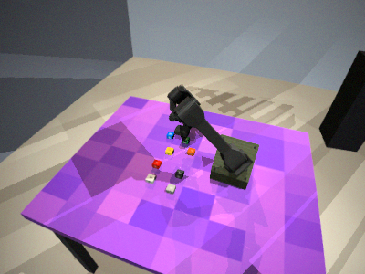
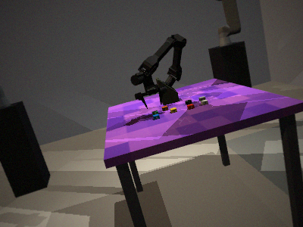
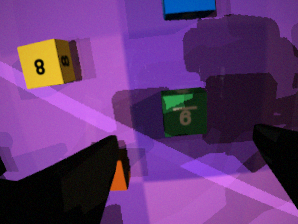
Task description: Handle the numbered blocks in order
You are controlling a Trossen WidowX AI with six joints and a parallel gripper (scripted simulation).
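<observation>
Now: the green block 4 cm below my gripper tip. Also, from my gripper tip: blue block (9 cm ahead, 4 cm below, 2 cm to the right); yellow block (9 cm to the left, 6 cm ahead, 4 cm below); orange block (7 cm to the left, 4 cm below, 4 cm behind).
</observation>
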